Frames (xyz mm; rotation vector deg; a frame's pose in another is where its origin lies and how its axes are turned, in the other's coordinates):
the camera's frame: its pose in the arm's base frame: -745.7 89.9 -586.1 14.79 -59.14 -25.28
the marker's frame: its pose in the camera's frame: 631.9 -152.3 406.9 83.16 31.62 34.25
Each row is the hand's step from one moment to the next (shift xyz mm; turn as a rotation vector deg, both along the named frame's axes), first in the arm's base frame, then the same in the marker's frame.
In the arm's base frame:
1: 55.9 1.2 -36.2 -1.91 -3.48 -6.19
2: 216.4 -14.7 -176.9 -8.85 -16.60 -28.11
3: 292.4 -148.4 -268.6 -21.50 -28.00 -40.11
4: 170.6 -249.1 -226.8 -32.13 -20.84 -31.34
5: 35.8 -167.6 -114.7 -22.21 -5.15 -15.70
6: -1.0 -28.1 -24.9 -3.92 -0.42 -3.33
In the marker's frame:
1: -4.3 -66.3 -5.2 -7.01 -1.39 1.73
2: -52.6 -274.7 -10.4 -32.11 -6.20 8.63
3: -128.1 -390.6 103.3 -51.04 -1.22 15.77
4: -174.6 -267.9 200.8 -46.79 12.59 10.06
5: -122.3 -92.8 137.7 -24.98 11.91 -0.58
6: -28.6 -12.1 21.2 -4.76 1.86 -0.71

